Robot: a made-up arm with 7 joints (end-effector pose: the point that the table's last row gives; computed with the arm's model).
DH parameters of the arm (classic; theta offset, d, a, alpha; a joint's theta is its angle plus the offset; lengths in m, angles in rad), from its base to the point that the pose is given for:
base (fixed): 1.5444 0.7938 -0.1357 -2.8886
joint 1: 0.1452 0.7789 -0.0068 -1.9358
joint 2: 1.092 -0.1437 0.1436 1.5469
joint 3: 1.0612 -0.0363 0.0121 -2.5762
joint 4: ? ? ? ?
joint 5: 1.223 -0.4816 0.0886 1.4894
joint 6: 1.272 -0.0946 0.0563 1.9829
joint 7: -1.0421 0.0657 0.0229 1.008
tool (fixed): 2.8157 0.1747 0 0
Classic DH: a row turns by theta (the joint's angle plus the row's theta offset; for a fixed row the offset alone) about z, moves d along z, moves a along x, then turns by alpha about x.
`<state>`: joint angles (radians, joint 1 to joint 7).
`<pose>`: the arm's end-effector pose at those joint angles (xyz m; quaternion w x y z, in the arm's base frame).
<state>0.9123 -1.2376 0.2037 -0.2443 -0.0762 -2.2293 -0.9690</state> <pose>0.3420 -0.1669 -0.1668 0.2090 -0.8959 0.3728 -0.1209</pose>
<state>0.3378 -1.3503 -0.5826 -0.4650 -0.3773 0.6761 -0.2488</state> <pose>0.1858 0.1313 -0.0622 0.8532 -0.1446 0.2824 -0.4139</pose>
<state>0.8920 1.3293 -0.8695 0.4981 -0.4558 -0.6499 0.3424</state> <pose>-0.8468 -0.0968 0.1970 0.1624 -0.1408 -0.9752 0.0518</pose>
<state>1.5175 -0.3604 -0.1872 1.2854 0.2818 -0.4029 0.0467</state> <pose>0.0069 0.5073 0.1889 0.6016 -0.5075 -0.5684 -0.2396</pose>
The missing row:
joint 4: -0.8284 -0.4241 0.2676 2.0015
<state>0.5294 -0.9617 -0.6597 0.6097 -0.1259 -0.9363 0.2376</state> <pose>-0.2716 0.5129 0.2290 0.6316 -0.4329 -0.3931 0.5090</pose>
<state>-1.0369 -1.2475 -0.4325 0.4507 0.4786 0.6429 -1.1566</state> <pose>-0.6828 0.0456 0.2250 0.9596 -0.0060 0.2396 0.1476</pose>
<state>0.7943 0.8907 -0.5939 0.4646 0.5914 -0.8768 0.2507</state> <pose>-0.7979 0.1639 0.4235 0.5488 -0.0560 -0.7309 -0.4018</pose>
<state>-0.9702 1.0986 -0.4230 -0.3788 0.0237 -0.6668 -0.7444</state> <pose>0.2094 -0.4361 0.4740 0.7521 0.4668 0.2297 0.4047</pose>
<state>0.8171 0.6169 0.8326 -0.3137 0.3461 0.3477 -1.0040</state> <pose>-0.1200 -0.4119 0.1042 0.1342 0.6353 0.5911 -0.4785</pose>
